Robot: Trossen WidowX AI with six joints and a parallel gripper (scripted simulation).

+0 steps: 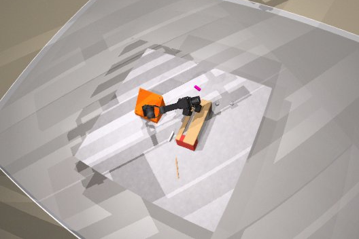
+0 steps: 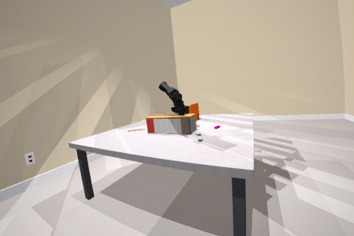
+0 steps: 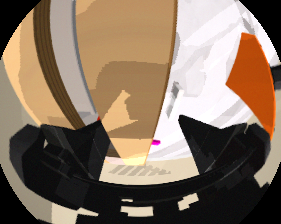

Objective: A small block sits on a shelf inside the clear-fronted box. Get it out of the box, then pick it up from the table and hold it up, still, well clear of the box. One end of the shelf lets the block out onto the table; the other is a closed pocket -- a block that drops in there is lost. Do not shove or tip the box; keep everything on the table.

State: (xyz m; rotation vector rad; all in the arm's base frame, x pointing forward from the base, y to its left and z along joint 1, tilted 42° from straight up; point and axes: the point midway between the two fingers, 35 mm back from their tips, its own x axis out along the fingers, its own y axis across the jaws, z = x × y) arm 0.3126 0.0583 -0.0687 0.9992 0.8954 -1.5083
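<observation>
Now: gripper tip 5 cm short of the red block, 2 cm to the right of it and 1 cm above it. The rest, counted from my gripper tip: tan box 12 cm to the right, 3 cm below, 2 cm ahead; thin wooden stick 48 cm to the right, 8 cm below, 3 cm ahead.
</observation>
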